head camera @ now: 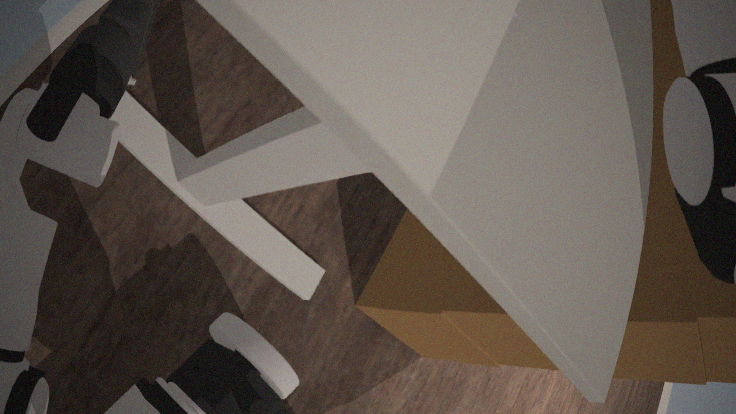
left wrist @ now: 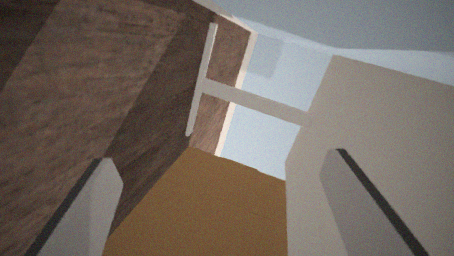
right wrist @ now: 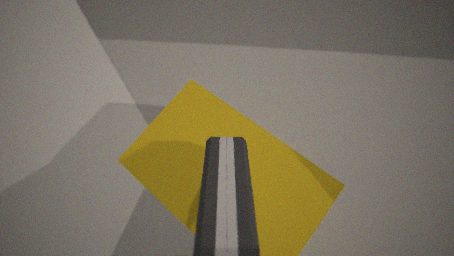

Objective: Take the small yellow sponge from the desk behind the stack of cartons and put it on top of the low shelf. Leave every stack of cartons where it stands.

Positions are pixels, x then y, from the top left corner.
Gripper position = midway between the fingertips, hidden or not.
my right gripper: right wrist 226, 150; not seen in the head camera view (out of frame); not seen in the left wrist view (out of frame)
small yellow sponge: right wrist 291, 195; not seen in the head camera view (out of frame); not seen in the left wrist view (out of frame)
